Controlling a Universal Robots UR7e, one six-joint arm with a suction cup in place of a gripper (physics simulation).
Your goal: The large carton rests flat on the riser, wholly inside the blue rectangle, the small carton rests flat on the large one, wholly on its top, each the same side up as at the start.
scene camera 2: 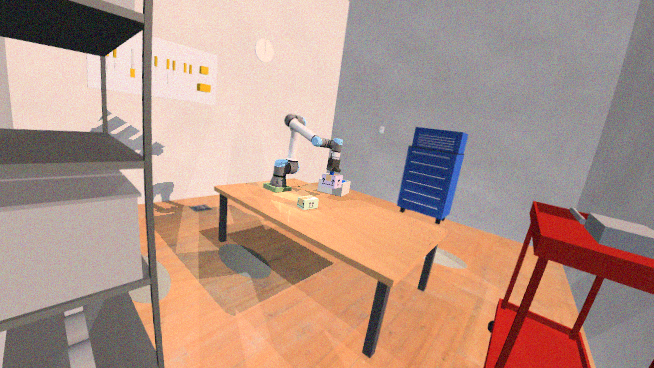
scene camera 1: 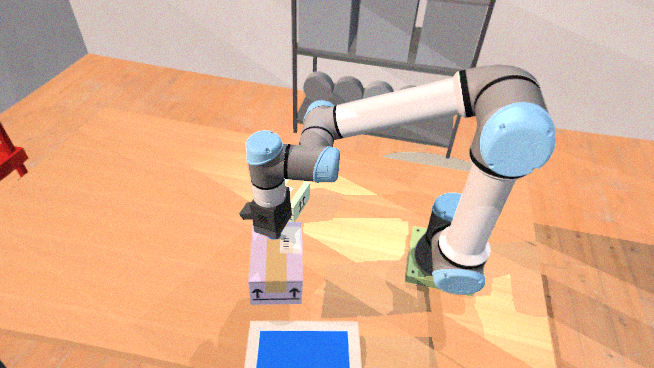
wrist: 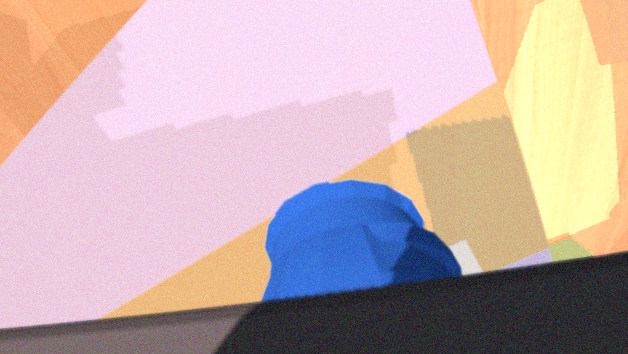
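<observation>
The large carton [scene camera 1: 259,267] [scene camera 2: 330,181] [wrist: 280,65] is lilac with a tan tape strip and up arrows. My gripper's blue suction cup [scene camera 1: 272,237] [scene camera 2: 332,173] [wrist: 345,240] is on its top, near the far end in scene camera 1, and holds it upright, apparently off the table; the cup hides the contact. The white riser [scene camera 1: 354,345] [scene camera 2: 342,189] with the blue rectangle [scene camera 1: 302,350] lies nearer the camera in scene camera 1, partly out of frame. The small carton [scene camera 1: 301,201] [scene camera 2: 307,203], pale green, sits on the table beyond the large one, partly hidden by the gripper.
The wooden table [scene camera 1: 125,200] [scene camera 2: 375,230] carries the arm's green base plate [scene camera 1: 413,265] [scene camera 2: 272,187]. A grey shelf rack [scene camera 1: 294,75] [scene camera 2: 148,150], a red cart [scene camera 1: 10,162] [scene camera 2: 575,260] and a blue tool cabinet [scene camera 2: 430,185] stand around the table.
</observation>
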